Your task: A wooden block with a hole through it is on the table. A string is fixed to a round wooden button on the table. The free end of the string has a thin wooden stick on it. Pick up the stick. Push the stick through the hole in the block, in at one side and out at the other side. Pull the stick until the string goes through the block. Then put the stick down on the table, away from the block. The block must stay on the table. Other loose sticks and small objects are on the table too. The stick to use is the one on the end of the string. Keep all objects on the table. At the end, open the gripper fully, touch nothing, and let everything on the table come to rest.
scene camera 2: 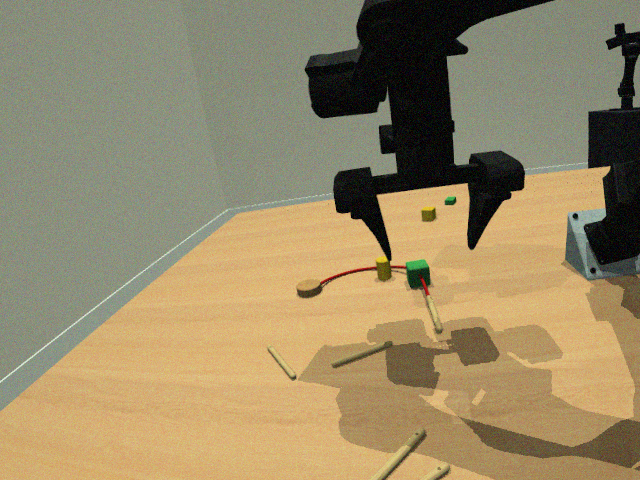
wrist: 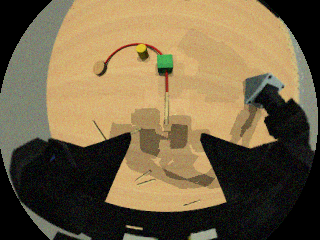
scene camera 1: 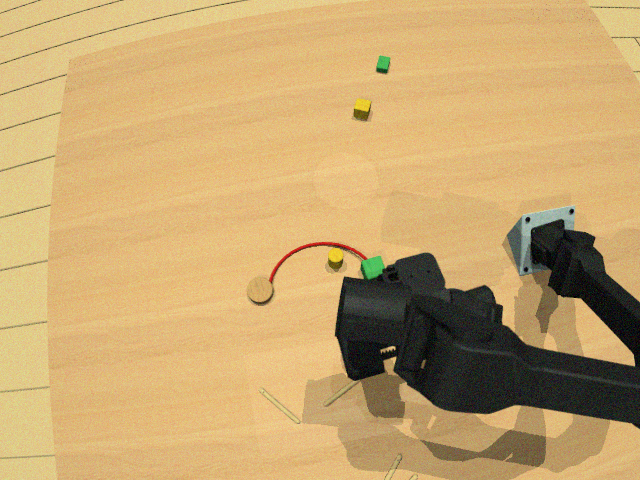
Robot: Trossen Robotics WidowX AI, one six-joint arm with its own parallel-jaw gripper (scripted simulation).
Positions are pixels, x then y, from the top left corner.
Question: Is my gripper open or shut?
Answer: Open.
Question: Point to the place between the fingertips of my gripper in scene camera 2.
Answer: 430, 253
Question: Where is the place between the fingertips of my gripper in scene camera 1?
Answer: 407, 339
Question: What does my gripper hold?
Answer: Nothing.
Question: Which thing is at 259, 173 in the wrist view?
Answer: My gripper.
